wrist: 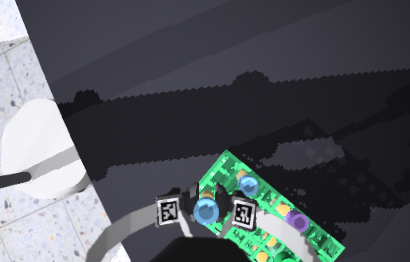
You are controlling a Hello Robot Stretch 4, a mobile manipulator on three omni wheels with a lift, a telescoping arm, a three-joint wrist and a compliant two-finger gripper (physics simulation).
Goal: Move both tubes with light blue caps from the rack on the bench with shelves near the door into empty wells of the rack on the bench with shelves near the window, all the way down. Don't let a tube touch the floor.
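Frame: origin at the robot's base, x back, y up, z left, level; centimetres.
Seen in the pictures: hand at its tool point: [206, 199].
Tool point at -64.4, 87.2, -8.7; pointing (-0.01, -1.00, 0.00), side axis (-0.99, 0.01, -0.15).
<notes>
Offsets run from my tool point to a thing's top centre, as dx, dy, dz. "spot": to the spot under its first point. Level surfaces: height alone.
My gripper [207, 200] is shut on a tube with a light blue cap @(+0.1, +4.4, -0.5) [206, 212], at the bottom middle of the wrist view. The held tube is over the left corner part of a green rack @(spot: -2.8, -8.1, +3.3) [226, 154]. Its cap looks larger and nearer than the other caps; whether its lower end is still inside a well is hidden. A second tube with a light blue cap @(-4.5, -1.8, +0.3) [248, 185] stands in the rack, a little right of and beyond the fingers. Which bench this is cannot be told.
A purple-capped tube @(-9.0, -1.8, -4.3) [297, 220] stands in the rack, with several orange-filled tubes near it. The dark bench top @(dy -13.7) [150, 130] has its edge at the left. Beyond it are speckled floor tiles @(dy -90.0) [30, 230] and a white rounded object [37, 145] with a dark rod.
</notes>
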